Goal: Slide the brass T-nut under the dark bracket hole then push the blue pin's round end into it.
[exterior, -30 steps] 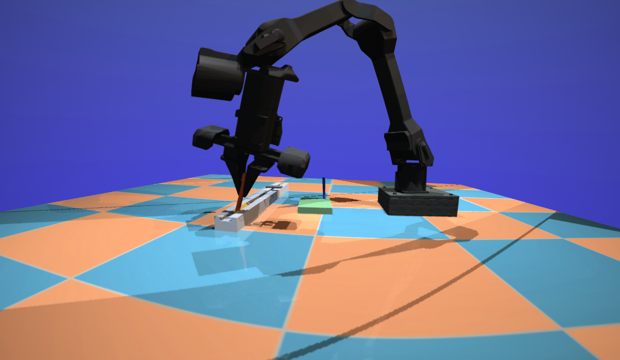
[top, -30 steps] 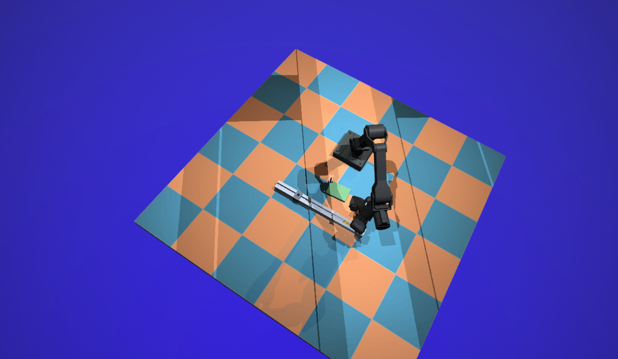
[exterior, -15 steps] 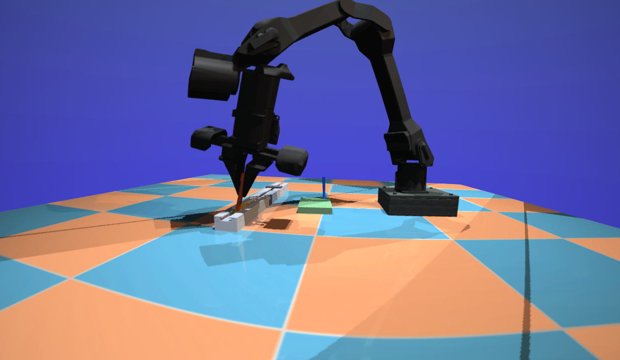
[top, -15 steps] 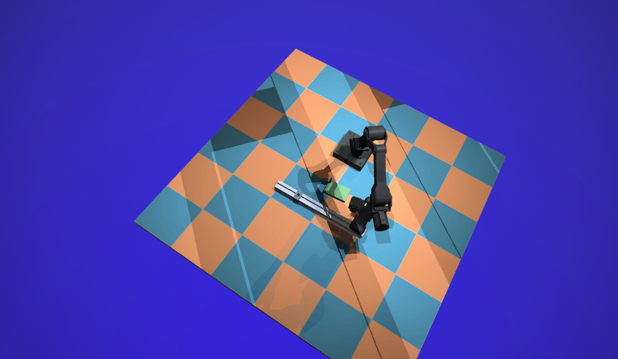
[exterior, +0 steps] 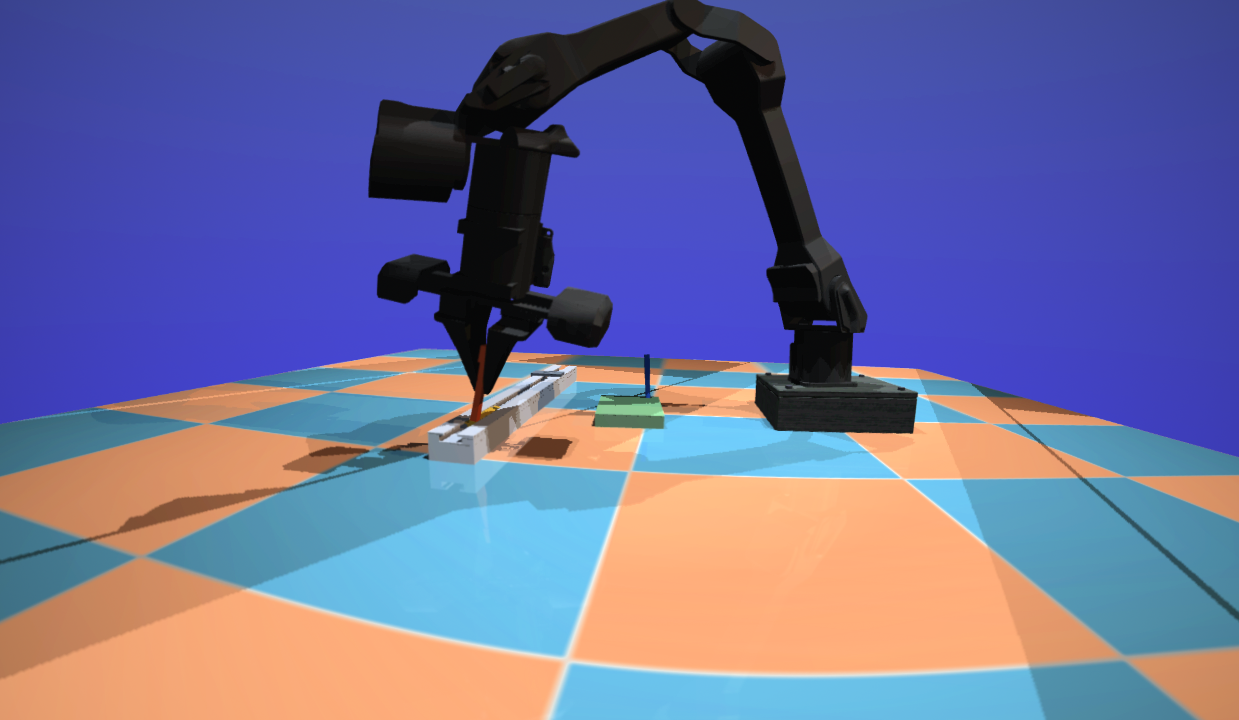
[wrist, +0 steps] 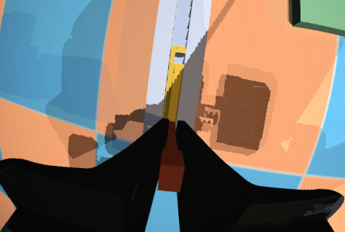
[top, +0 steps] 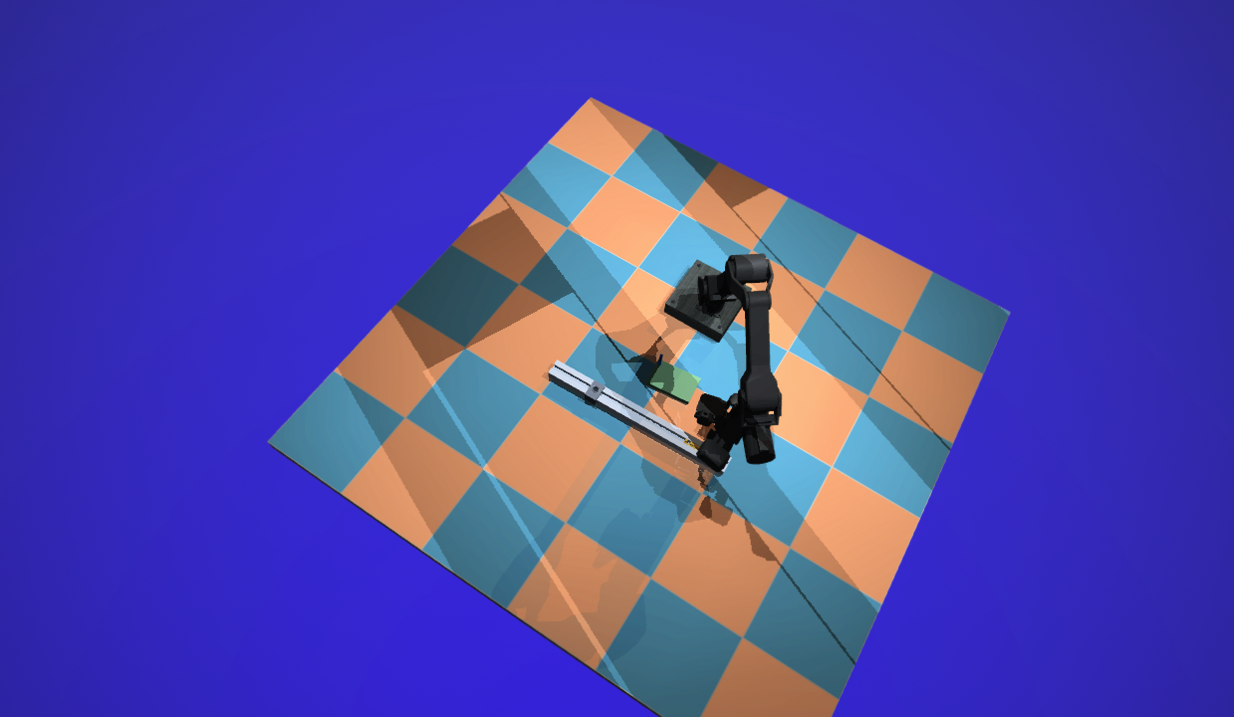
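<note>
My gripper tip is now 20 mm to the left of the brass T-nut. Also, from my gripper tip: green tray (160 mm to the right, 140 mm behind, 40 mm below); blue pin (180 mm to the right, 150 mm behind, 20 mm below).
</note>
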